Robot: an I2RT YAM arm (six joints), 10 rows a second.
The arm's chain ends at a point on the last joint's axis. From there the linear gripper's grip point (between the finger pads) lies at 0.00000 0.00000 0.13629 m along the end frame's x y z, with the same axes.
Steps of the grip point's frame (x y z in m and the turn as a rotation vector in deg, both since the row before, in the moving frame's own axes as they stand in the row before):
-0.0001, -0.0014, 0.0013, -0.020, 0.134, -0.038
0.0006, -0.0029, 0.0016, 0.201, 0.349, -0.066
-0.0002, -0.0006, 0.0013, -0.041, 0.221, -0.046
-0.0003, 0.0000, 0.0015, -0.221, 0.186, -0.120
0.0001, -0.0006, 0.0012, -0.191, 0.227, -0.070
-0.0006, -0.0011, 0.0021, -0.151, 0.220, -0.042
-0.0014, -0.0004, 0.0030, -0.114, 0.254, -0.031
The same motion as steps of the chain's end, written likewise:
-0.0004, -0.0014, 0.0013, -0.020, 0.134, -0.038
-0.0002, -0.0024, 0.0016, 0.201, 0.349, -0.066
-0.0007, -0.0007, 0.0013, -0.041, 0.221, -0.046
-0.0007, -0.0005, 0.0015, -0.221, 0.186, -0.120
-0.0004, -0.0011, 0.0012, -0.191, 0.227, -0.070
-0.0011, -0.0015, 0.0021, -0.151, 0.220, -0.042
-0.0020, -0.0007, 0.0030, -0.114, 0.254, -0.031

